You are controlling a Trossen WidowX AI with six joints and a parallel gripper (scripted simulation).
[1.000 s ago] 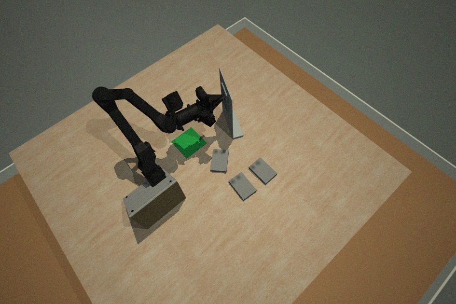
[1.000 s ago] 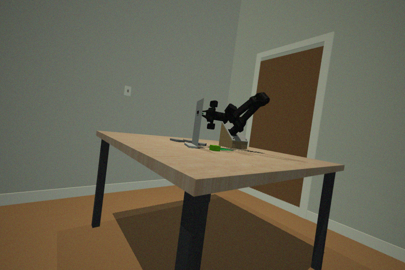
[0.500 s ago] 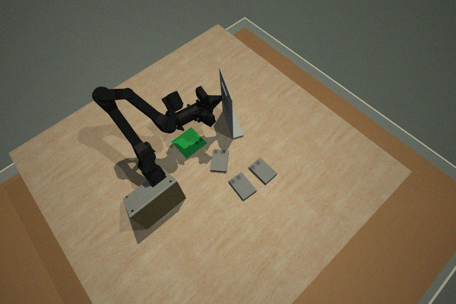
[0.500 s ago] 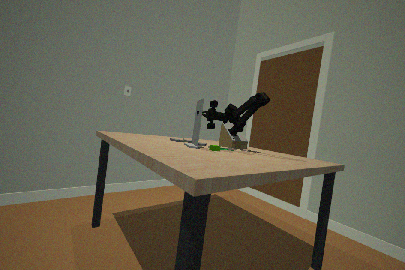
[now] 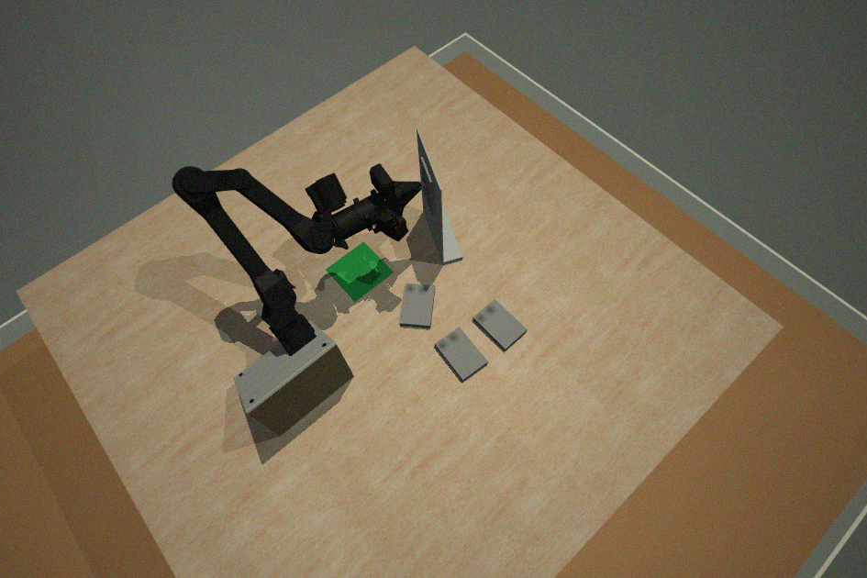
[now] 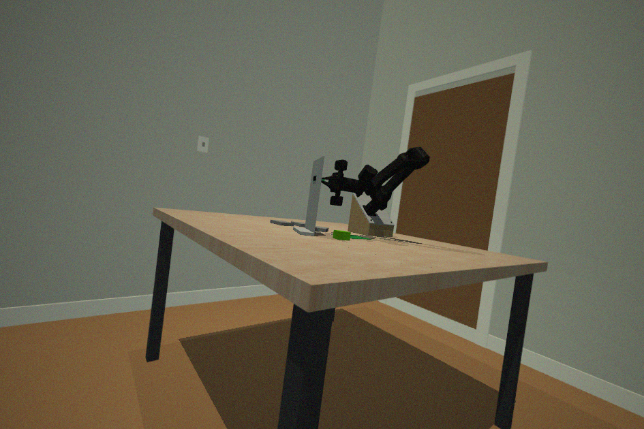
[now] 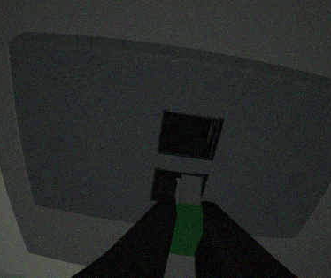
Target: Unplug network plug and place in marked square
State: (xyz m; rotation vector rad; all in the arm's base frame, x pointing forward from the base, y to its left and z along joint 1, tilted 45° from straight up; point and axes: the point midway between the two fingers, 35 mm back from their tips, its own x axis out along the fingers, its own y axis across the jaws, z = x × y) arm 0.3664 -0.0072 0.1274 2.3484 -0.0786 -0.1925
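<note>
The green marked square is 22 cm below my gripper tip, 18 cm behind it and 4 cm to the left of it. Round my gripper tip: network plug right at my gripper tip; then upright grey panel 8 cm below, 2 cm to the right, 2 cm ahead.
</note>
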